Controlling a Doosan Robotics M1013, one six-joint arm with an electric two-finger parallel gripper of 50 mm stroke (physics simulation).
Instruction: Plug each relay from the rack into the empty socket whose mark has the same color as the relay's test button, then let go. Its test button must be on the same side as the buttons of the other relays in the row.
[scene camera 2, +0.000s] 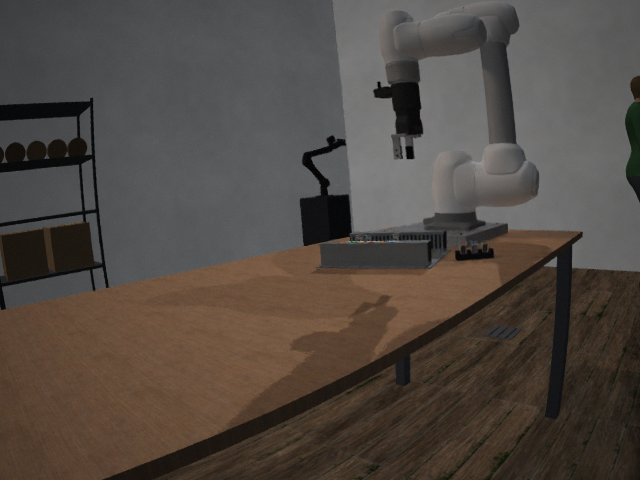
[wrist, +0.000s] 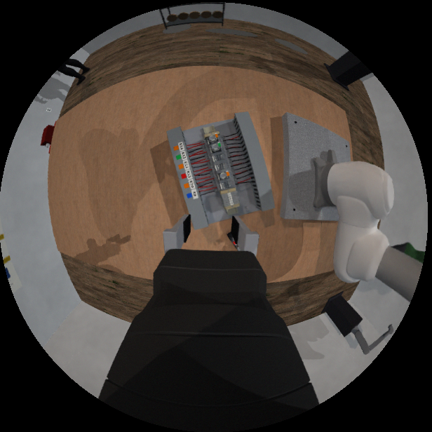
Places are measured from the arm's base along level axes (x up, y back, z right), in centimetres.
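Where they show: gripper, between the fingertips: (scene camera 2: 404, 159); arm's base, origin of its link: (scene camera 2: 455, 227).
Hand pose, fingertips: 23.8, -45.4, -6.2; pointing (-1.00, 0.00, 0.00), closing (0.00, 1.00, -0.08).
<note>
Things, the pixels of their centre, and the offset from my fingertips, as dx, dy, dz. Level surfaces: height alone.
- grey cabinet, middle of its body: (scene camera 2: 375, 253) -24.2, -6.5, +7.4
- black rack, middle of its body: (scene camera 2: 474, 254) -26.3, +8.9, -15.2
- wooden table, height of its surface: dx -27.5
My gripper (scene camera 2: 403, 153) (wrist: 210, 223) is open and empty, high above the table. The grey cabinet (scene camera 2: 374, 255) (wrist: 186, 172) lies beyond the fingertips in the wrist view. Relays with an orange button (wrist: 213, 138), a green button (wrist: 216, 147) and an orange button (wrist: 224, 175) sit in its row, buttons on the right. Empty sockets lie between and below them. Marks run orange, green, orange, red (wrist: 183, 176), orange, blue (wrist: 189, 195). The black rack (scene camera 2: 474, 255) holds three upright relays beside the cabinet; in the wrist view the right finger mostly hides it, and a red spot shows.
The cabinet's slotted wire duct (wrist: 255, 160) stands right of the row. The robot's grey base plate (scene camera 2: 496, 230) (wrist: 300, 200) and white arm (wrist: 360, 192) are farther right in the wrist view. The wooden table (scene camera 2: 155, 351) (wrist: 100, 175) carries them. A shelf unit (scene camera 2: 95, 180) stands beyond.
</note>
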